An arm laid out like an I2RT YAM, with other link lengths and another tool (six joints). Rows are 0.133 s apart.
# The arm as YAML. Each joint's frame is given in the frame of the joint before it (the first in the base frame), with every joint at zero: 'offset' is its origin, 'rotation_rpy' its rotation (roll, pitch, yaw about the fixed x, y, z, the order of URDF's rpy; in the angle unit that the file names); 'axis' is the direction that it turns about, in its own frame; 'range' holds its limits. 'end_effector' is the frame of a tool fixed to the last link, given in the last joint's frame.
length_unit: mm
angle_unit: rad
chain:
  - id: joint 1
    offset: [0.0, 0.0, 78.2]
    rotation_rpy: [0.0, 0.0, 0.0]
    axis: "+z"
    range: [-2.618, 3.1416]
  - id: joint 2
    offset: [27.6, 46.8, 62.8]
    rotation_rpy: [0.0, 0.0, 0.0]
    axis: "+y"
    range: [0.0, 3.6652]
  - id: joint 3
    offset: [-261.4, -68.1, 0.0]
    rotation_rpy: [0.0, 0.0, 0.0]
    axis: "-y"
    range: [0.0, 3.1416]
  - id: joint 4
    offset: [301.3, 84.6, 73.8]
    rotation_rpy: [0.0, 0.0, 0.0]
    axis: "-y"
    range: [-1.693, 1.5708]
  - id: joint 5
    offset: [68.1, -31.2, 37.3]
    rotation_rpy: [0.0, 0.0, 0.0]
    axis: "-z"
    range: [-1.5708, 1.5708]
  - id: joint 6
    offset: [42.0, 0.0, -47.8]
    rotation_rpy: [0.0, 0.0, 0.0]
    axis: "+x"
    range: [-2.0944, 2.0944]
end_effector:
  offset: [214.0, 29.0, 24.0]
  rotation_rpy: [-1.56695, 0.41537, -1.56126]
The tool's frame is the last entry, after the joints.
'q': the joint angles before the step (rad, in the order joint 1, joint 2, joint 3, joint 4, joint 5, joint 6). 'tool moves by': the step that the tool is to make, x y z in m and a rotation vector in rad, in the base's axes. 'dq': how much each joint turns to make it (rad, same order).
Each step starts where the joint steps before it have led.
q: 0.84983, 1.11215, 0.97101, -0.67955, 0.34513, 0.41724
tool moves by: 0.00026, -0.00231, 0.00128, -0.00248, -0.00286, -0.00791
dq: 0.00154, -0.00306, 0.00154, -0.00616, 0.00921, 0.00462
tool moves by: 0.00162, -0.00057, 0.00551, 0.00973, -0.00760, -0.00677
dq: -0.00154, -0.00463, 0.00610, 0.00000, 0.00306, 0.00458
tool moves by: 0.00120, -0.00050, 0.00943, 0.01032, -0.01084, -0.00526
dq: -0.00002, -0.00611, 0.01534, -0.00763, 0.00459, 0.00305
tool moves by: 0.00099, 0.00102, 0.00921, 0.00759, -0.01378, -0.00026
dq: 0.00307, -0.00307, 0.01531, -0.00305, 0.00615, -0.00151
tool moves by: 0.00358, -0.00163, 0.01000, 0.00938, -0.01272, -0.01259
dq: -0.00303, 0.00001, 0.01996, -0.00619, 0.00920, 0.00459
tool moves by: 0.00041, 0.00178, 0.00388, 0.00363, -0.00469, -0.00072
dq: 0.00458, 0.00454, 0.01074, -0.00152, 0.00461, 0.00308
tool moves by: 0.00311, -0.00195, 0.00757, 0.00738, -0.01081, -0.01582
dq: 0.00002, 0.00156, 0.01533, -0.00459, 0.01376, 0.00919
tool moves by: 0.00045, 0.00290, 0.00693, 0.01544, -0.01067, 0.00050
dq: 0.00458, -0.00151, 0.00772, 0.00763, 0.00160, 0.00463
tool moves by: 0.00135, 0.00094, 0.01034, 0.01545, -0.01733, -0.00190
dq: 0.00152, -0.00614, 0.01073, 0.00615, 0.00458, -0.00001
